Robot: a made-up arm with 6 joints. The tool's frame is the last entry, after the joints. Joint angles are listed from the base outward. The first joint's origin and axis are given. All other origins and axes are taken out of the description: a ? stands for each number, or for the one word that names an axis. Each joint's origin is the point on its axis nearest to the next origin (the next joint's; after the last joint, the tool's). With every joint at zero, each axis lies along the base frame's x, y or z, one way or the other. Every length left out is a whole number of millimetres.
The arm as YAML. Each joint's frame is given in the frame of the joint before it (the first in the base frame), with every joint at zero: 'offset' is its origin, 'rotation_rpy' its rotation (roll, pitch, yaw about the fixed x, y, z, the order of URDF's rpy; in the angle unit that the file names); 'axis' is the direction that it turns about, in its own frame. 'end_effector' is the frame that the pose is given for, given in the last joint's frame.
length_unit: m
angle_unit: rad
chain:
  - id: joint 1
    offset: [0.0, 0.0, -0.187]
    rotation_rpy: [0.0, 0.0, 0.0]
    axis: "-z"
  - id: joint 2
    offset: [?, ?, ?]
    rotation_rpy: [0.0, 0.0, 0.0]
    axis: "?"
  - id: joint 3
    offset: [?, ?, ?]
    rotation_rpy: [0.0, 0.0, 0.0]
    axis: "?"
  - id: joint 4
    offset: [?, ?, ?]
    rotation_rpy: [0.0, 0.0, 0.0]
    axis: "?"
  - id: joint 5
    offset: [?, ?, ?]
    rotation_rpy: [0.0, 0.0, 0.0]
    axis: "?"
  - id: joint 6
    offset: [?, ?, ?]
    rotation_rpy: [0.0, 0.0, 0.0]
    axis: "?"
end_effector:
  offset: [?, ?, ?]
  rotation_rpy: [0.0, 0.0, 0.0]
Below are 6 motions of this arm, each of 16 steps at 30 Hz.
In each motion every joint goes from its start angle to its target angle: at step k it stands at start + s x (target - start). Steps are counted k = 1, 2, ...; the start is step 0. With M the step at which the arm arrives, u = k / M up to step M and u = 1 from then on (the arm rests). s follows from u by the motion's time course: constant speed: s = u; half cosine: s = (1 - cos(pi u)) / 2; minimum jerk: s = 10 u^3 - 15 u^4 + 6 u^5.
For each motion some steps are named. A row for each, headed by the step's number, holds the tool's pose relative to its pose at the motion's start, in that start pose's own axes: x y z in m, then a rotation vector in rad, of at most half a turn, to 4 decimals.
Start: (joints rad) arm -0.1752 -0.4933 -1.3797 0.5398 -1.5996 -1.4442
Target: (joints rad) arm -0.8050 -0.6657 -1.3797 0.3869 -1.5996 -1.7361
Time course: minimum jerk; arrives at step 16
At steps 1, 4, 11, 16:
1: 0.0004 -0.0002 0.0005 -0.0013 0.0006 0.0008
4: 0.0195 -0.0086 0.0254 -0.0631 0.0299 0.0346
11: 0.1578 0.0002 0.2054 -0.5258 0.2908 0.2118
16: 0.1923 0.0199 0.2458 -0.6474 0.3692 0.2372

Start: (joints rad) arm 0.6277 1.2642 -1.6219 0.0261 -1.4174 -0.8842
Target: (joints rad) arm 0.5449 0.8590 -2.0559 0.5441 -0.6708 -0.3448
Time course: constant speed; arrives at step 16
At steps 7, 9, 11, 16:
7: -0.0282 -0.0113 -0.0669 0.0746 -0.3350 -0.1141
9: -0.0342 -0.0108 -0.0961 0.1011 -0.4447 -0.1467
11: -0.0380 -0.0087 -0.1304 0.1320 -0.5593 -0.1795
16: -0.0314 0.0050 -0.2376 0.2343 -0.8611 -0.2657

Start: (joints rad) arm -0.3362 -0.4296 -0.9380 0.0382 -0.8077 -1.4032
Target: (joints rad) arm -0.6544 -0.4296 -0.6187 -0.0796 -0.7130 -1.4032
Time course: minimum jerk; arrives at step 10
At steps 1, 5, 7, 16:
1: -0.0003 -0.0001 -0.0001 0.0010 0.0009 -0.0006
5: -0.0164 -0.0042 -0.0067 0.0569 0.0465 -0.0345
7: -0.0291 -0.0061 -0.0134 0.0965 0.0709 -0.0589
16: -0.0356 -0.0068 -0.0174 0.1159 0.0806 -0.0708

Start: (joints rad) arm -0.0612 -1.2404 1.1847 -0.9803 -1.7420 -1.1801
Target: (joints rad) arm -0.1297 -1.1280 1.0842 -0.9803 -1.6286 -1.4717
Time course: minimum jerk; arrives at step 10
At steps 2, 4, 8, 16:
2: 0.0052 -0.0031 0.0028 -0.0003 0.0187 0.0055
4: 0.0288 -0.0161 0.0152 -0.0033 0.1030 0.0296
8: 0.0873 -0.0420 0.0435 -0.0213 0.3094 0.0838
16: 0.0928 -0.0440 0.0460 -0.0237 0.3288 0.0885

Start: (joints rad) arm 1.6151 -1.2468 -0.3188 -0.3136 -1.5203 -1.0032
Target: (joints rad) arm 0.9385 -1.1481 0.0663 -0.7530 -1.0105 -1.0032
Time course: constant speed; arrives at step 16
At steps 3, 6, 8, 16:
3: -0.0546 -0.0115 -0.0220 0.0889 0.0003 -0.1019
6: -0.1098 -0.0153 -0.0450 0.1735 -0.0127 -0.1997
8: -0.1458 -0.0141 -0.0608 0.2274 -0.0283 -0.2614
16: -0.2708 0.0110 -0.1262 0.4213 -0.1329 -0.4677

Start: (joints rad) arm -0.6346 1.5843 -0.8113 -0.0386 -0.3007 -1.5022
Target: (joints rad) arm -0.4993 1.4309 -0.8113 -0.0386 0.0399 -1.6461
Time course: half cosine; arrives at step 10
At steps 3, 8, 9, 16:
3: -0.0126 -0.0054 -0.0197 0.0697 0.0443 -0.0433
8: -0.0644 -0.0109 -0.0954 0.3209 0.1718 -0.1815
9: -0.0703 -0.0102 -0.1037 0.3477 0.1827 -0.1946
16: -0.0723 -0.0099 -0.1066 0.3570 0.1864 -0.1991

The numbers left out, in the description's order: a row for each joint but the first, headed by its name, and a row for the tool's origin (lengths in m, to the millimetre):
joint 2: xyz -0.002 -0.087 0.0, axis +x
joint 3: xyz 0.0 0.152 -0.154, axis -z
joint 4: xyz 0.076 -0.27 0.0, axis -y
joint 5: xyz 0.058 0.0 0.247, axis -z
joint 6: xyz 0.044 -0.308 0.0, axis -y
tool: xyz -0.032 0.0 0.148

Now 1 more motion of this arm.
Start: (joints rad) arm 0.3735 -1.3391 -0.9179 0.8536 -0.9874 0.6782
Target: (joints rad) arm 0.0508 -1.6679 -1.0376 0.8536 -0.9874 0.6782
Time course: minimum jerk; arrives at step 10
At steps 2, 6, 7, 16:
2: 0.0103 -0.0067 -0.0068 0.0158 0.0096 0.0218
6: 0.1232 -0.0561 -0.0856 0.1748 0.1328 0.2478
7: 0.1506 -0.0622 -0.1061 0.2106 0.1687 0.3006
16: 0.1788 -0.0664 -0.1281 0.2468 0.2089 0.3550

